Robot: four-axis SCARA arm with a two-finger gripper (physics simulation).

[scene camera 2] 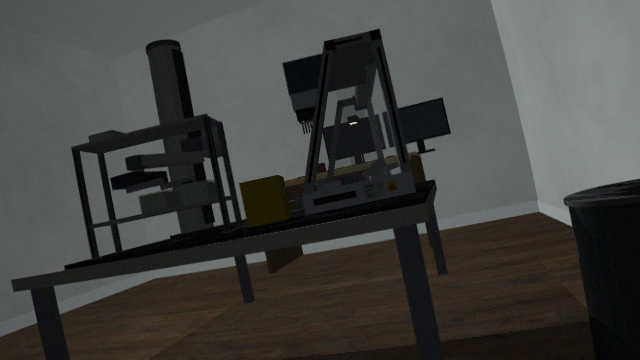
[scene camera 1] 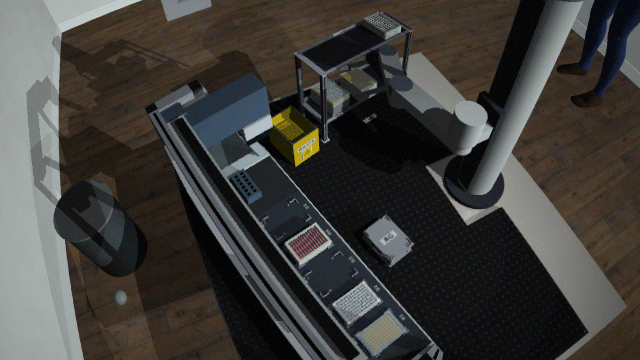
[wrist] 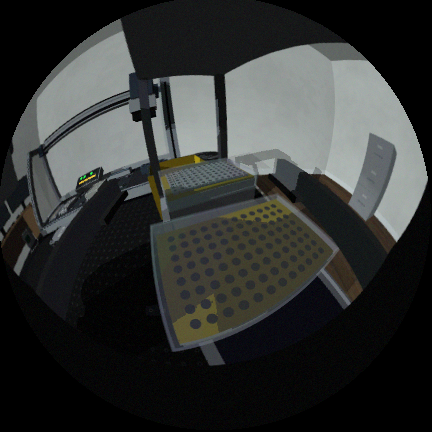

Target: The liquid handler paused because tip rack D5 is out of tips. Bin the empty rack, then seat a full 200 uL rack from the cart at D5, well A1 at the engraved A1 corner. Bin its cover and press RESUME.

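Frame: origin at the arm's base, x ahead, y left, z up, level; millimetres.
Seen in the pictures: gripper, fingertip midpoint: (scene camera 2: 179, 179) (scene camera 1: 348, 82) (wrist: 194, 171); arm's base, link origin: (scene camera 1: 473, 181).
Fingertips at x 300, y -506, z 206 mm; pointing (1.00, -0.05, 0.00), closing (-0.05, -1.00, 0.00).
Pixels of each thing's top centre, then the offset from my fingertips to it. "pt": a spot on its surface instead.
- yellow tip rack, top centre: (wrist: 253, 238) (scene camera 2: 159, 190) (scene camera 1: 358, 77) dz -23, dx -63, dy -31 mm
- yellow band, surface spot: (wrist: 210, 187) pt dz -34, dx +31, dy -17 mm
- cart, top centre: (scene camera 2: 148, 133) (scene camera 1: 356, 39) dz +163, dx -55, dy -44 mm
- pale rack, top centre: (scene camera 2: 110, 135) (scene camera 1: 381, 22) dz +188, dx -181, dy -74 mm
- yellow rack, top centre: (scene camera 1: 290, 132) dz -102, dx +270, dy +56 mm
- yellow waste box, top centre: (wrist: 174, 162) (scene camera 2: 262, 179) (scene camera 1: 292, 124) dz -58, dx +261, dy +55 mm
- blue head, surface spot: (scene camera 1: 230, 105) pt dz +301, dx +481, dy +218 mm
- red plate, top centre: (scene camera 1: 307, 241) (scene camera 2: 339, 180) (wrist: 95, 186) dz -104, dx +398, dy +490 mm
- grey RG block, top centre: (scene camera 1: 388, 236) (scene camera 2: 290, 199) (wrist: 60, 229) dz -137, dx +146, dy +578 mm
- lit panel, surface spot: (wrist: 90, 176) pt dz -71, dx +512, dy +605 mm
My gripper (wrist: 194, 171) is open and empty in the wrist view, its dark fingers to the left and right of a yellow tip rack (scene camera 1: 358, 80) (scene camera 2: 152, 202) (wrist: 240, 265) under a clear cover. This rack stands on the cart's lower shelf. A second rack with grey tops and a yellow band (scene camera 1: 330, 96) (scene camera 2: 197, 192) (wrist: 210, 187) stands beyond it, nearer the waste box. The cart (scene camera 1: 340, 50) (scene camera 2: 216, 170) holds another pale rack (scene camera 1: 382, 25) on top. A yellow rack (scene camera 1: 288, 129) lies in the yellow waste box (scene camera 1: 306, 150) (scene camera 2: 263, 202). The D5 nest (scene camera 1: 286, 215) holds no rack.
The cart's top board is above the gripper and its posts stand close by. The liquid handler's frame and blue head (scene camera 1: 230, 105) stand left of the waste box. A red plate (scene camera 1: 308, 244) sits at D4, and a grey RG block (scene camera 1: 387, 240) on the mat. A lit panel (wrist: 90, 176) shows.
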